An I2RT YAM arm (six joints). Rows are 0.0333 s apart.
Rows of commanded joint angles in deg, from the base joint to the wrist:
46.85, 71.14, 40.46, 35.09, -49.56, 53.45
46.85, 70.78, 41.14, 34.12, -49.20, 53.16
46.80, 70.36, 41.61, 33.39, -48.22, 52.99
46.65, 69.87, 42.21, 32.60, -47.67, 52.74
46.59, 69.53, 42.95, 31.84, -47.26, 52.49
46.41, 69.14, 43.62, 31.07, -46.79, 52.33
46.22, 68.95, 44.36, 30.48, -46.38, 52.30
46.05, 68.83, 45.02, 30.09, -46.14, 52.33
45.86, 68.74, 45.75, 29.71, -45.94, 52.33
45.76, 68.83, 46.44, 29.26, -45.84, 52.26
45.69, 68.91, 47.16, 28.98, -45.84, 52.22
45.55, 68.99, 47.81, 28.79, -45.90, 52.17
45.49, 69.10, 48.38, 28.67, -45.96, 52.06
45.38, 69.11, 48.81, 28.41, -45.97, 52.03
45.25, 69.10, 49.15, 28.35, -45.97, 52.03
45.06, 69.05, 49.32, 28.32, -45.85, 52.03
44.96, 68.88, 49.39, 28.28, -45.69, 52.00
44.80, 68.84, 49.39, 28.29, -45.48, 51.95
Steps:
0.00, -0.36, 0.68, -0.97, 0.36, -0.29
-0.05, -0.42, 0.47, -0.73, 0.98, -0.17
-0.15, -0.49, 0.60, -0.79, 0.55, -0.25
-0.06, -0.34, 0.74, -0.76, 0.41, -0.25
-0.18, -0.39, 0.67, -0.77, 0.47, -0.16
-0.19, -0.19, 0.74, -0.59, 0.41, -0.03
-0.17, -0.12, 0.66, -0.39, 0.24, 0.03
-0.19, -0.09, 0.73, -0.38, 0.20, 0.00
-0.10, 0.09, 0.69, -0.45, 0.10, -0.07
-0.07, 0.08, 0.72, -0.28, 0.00, -0.04
-0.14, 0.08, 0.65, -0.19, -0.06, -0.05
-0.06, 0.11, 0.57, -0.12, -0.06, -0.11
-0.11, 0.01, 0.43, -0.26, -0.01, -0.03
-0.13, -0.01, 0.34, -0.06, 0.00, 0.00
-0.19, -0.05, 0.17, -0.03, 0.12, 0.00
-0.10, -0.17, 0.07, -0.04, 0.16, -0.03
-0.16, -0.04, 0.00, 0.01, 0.21, -0.05

